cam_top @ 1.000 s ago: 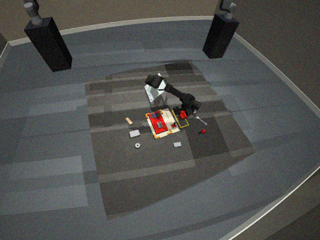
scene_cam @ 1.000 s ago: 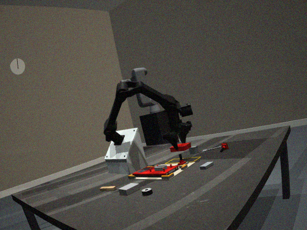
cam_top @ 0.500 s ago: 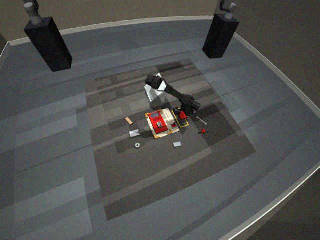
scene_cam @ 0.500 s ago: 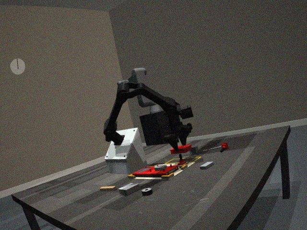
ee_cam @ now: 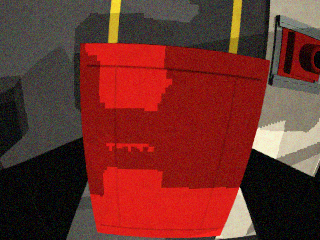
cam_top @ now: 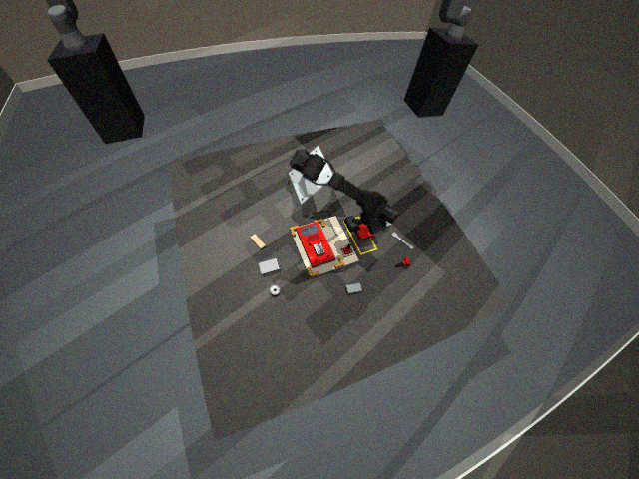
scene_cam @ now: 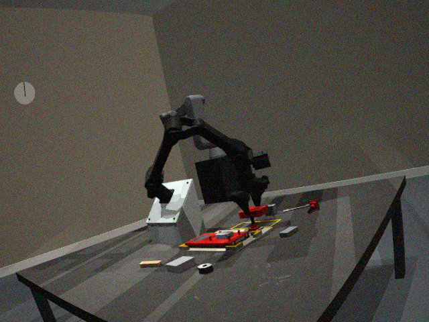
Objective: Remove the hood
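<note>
The grey block lies 20 mm behind my gripper tip, 130 mm to the left of it and 30 mm below it. From my gripper tip the other things lie so: tan block (80 mm behind, 460 mm to the right, 40 mm below); then red hood (10 mm above); then grey screwdriver-like tool (80 mm ahead, 180 mm to the left, 50 mm below).
</note>
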